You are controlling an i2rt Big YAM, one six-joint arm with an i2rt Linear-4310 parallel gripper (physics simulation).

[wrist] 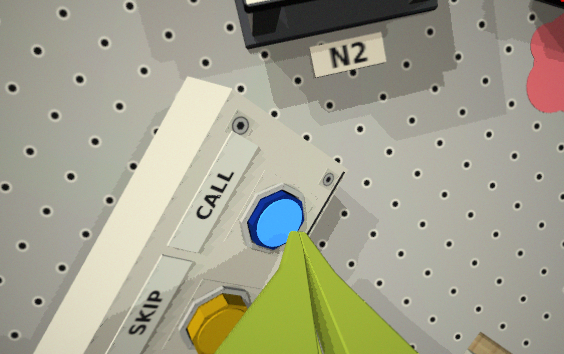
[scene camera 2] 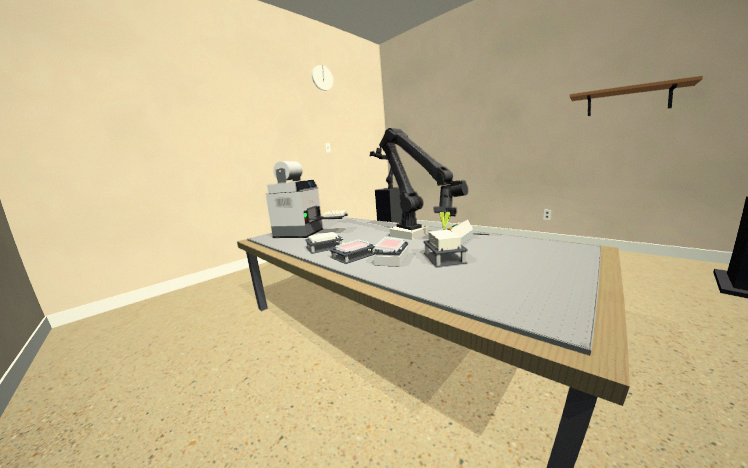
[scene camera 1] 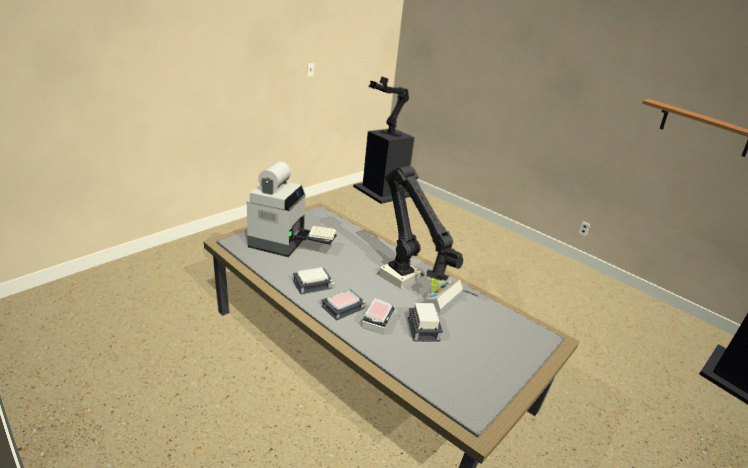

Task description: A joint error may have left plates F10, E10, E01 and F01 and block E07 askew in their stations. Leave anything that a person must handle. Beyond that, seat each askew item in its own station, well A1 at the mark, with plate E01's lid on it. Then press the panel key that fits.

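Observation:
My gripper (scene camera 1: 434, 293) (scene camera 2: 445, 227) (wrist: 294, 242) is shut and empty, pointing down. In the wrist view its lime tips overlap the lower right edge of the CALL key (wrist: 279, 220), whose blue cap shows bright light blue. The yellow SKIP key (wrist: 220, 325) is partly behind the fingers. The key panel (scene camera 1: 451, 294) (scene camera 2: 462, 230) (wrist: 120, 220) is tilted. A tall pale block (scene camera 1: 426, 314) (scene camera 2: 444, 238) sits on a dark station. Two pink-topped plates (scene camera 1: 344, 299) (scene camera 1: 380, 309) and a white plate (scene camera 1: 313, 274) sit on other stations. Another plate (scene camera 1: 322, 232) lies on the machine's tray. Item labels are too small to read.
A grey-white machine (scene camera 1: 274, 226) (scene camera 2: 294, 209) with a roll on top and a green light stands at the table's far left. Station N2's label (wrist: 348, 55) lies beyond the panel, below a dark station base (wrist: 345, 22). A pink-red patch (wrist: 550, 75) lies on the perforated top at right.

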